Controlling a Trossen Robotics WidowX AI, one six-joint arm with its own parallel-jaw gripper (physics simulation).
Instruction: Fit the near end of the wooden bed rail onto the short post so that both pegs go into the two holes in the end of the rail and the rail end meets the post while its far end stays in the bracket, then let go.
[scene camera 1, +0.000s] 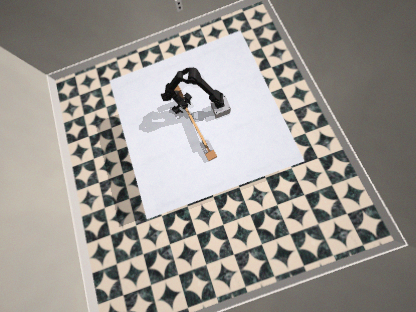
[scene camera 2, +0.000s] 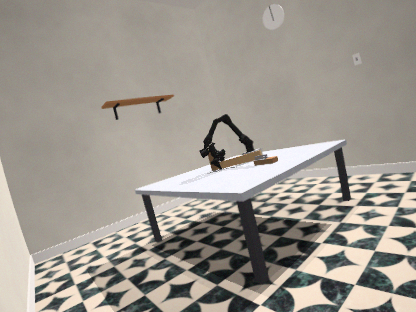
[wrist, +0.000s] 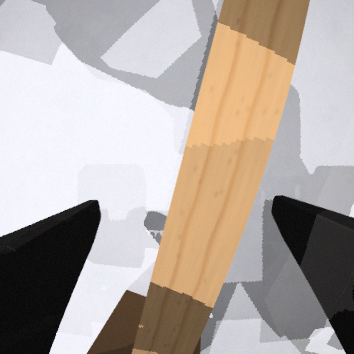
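Note:
The wooden bed rail (scene camera 1: 196, 127) (scene camera 2: 242, 159) (wrist: 225, 150) runs long and narrow across the table, with its far end at the grey bracket (scene camera 1: 204, 146) by a wooden block (scene camera 1: 211, 155) (scene camera 2: 266, 161). The short wooden post (scene camera 1: 178, 91) is partly hidden behind the arm; part of a darker wooden piece shows at the bottom left of the wrist view. My gripper (scene camera 1: 183, 105) (scene camera 2: 218, 161) (wrist: 187, 206) is open over the near part of the rail. The rail passes between the spread fingers, with space on both sides. The pegs, the holes and the joint between rail and post are hidden.
The arm's grey base (scene camera 1: 222, 109) stands on the white table (scene camera 1: 240, 145) (scene camera 2: 190, 186), to the right of the rail in scene camera 1. A wooden wall shelf (scene camera 2: 137, 101) and a round clock (scene camera 2: 273, 17) hang on the wall well above the table.

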